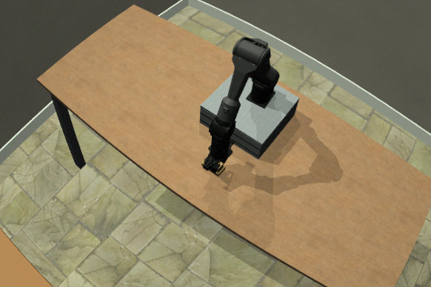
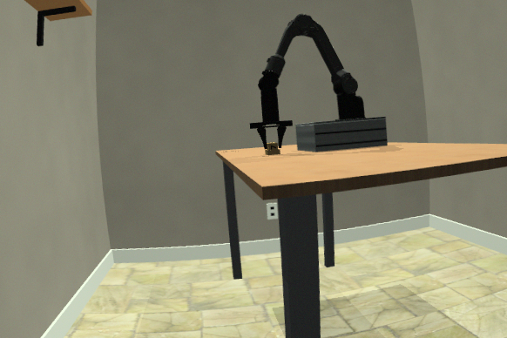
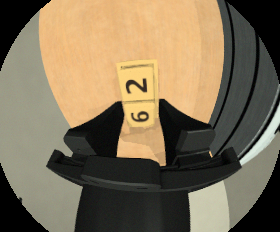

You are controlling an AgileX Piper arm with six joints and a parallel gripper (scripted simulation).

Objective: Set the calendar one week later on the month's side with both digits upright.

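Now: the digit cube right at my hand. From my hand the other things lie so: tan calendar tray (20 mm to the right, 20 mm below); wooden cube (30 mm to the right).
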